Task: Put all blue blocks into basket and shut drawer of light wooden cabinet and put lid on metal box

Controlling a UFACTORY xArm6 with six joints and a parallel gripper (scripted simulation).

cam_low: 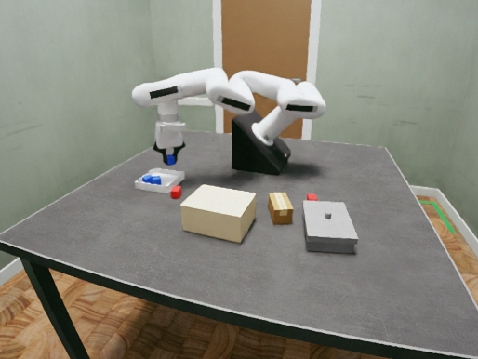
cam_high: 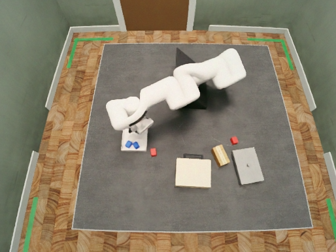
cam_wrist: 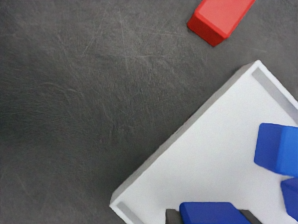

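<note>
Now: hand 30 mm short of the white basket, 30 mm to the left of it and 80 mm above it. Round my hand: flat lid (210 mm ahead, 610 mm to the left, 50 mm below); light wooden cabinet (240 mm ahead, 300 mm to the left, 50 mm below); brown cardboard box (150 mm ahead, 460 mm to the left, 60 mm below).
</note>
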